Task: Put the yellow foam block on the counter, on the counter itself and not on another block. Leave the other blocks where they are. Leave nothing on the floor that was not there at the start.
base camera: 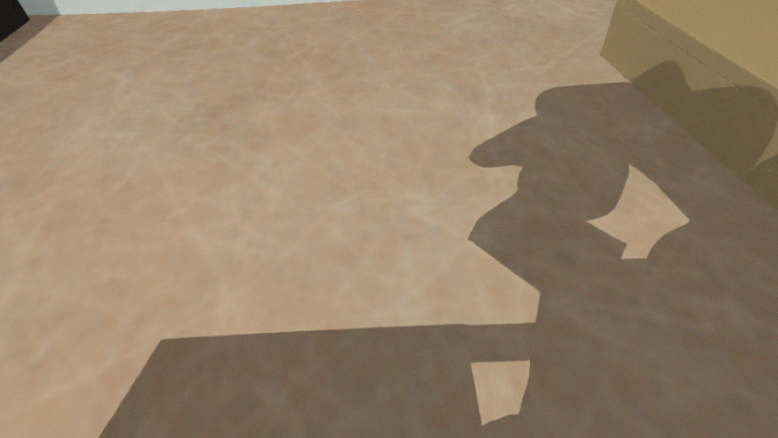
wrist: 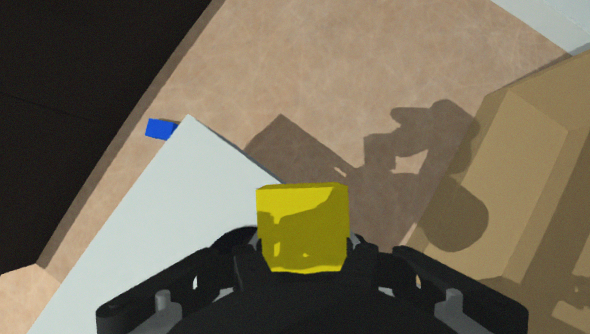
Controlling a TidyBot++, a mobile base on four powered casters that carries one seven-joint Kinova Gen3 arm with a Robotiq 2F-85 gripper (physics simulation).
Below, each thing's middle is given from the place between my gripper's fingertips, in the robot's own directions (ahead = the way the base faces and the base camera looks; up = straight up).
I see my gripper right at the yellow foam block (wrist: 304, 227).
